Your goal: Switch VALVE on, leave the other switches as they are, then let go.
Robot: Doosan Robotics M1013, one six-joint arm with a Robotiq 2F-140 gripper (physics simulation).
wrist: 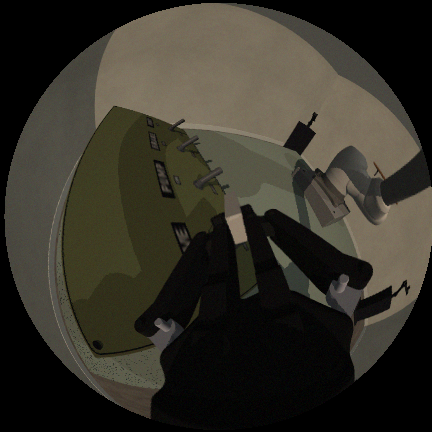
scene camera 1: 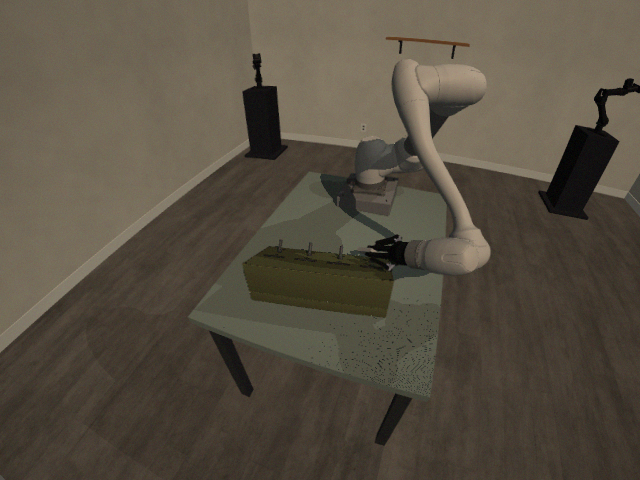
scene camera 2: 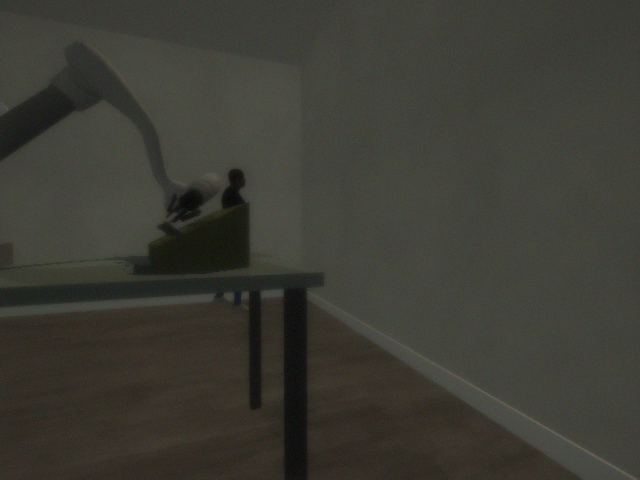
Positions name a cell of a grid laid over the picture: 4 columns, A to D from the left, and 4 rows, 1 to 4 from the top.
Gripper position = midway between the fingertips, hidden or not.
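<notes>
My gripper (scene camera 1: C3), also in the wrist view (wrist: C2), also in scene camera 2 (scene camera 2: B2). Sloped switch panel (scene camera 1: C3), likewise in the wrist view (wrist: B2), likewise in scene camera 2 (scene camera 2: B2).
</notes>
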